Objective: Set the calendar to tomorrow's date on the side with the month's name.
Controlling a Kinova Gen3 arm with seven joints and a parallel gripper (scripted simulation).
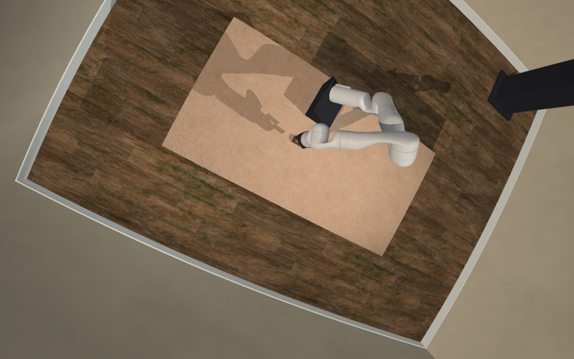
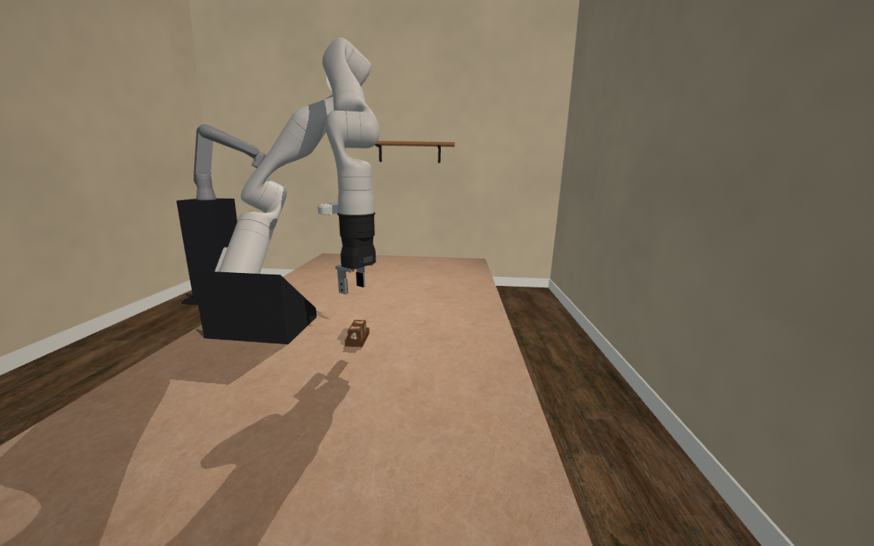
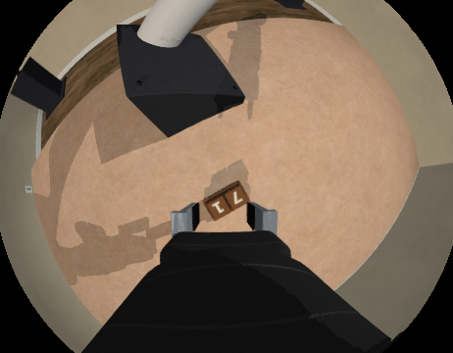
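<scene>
The brown cube lies 13 cm below my hand and 1 cm to the right of it. The rest, counted from my hand: dark wooden tray: 14 cm below, 1 cm to the left.
</scene>
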